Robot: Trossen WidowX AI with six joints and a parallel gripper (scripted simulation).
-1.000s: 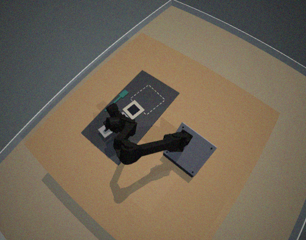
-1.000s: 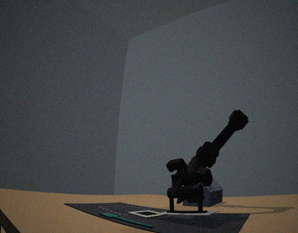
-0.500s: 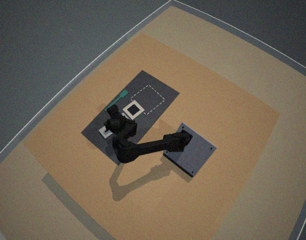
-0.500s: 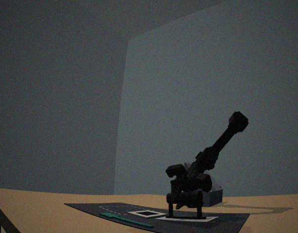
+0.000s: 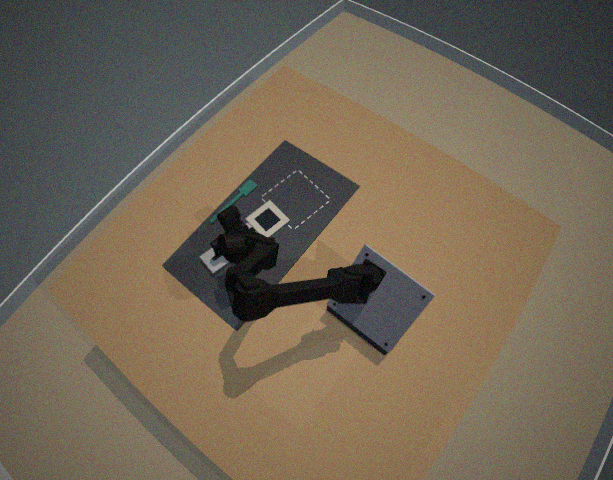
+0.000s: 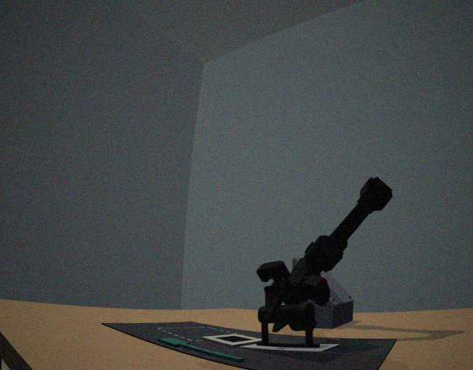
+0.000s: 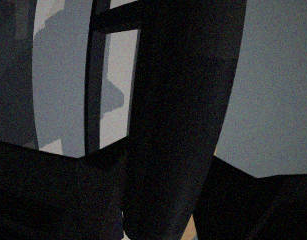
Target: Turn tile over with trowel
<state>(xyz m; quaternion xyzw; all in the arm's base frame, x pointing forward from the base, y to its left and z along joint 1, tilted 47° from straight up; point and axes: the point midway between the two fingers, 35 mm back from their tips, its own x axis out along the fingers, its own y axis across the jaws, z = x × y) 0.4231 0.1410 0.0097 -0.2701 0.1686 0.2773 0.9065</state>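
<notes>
My gripper tip is 50 mm past the dark mat, 100 mm to the left of it and 80 mm above it. Round my gripper tip: tile (50 mm behind, 120 mm to the right, 50 mm below); float tool (30 mm behind, 10 mm below).
</notes>
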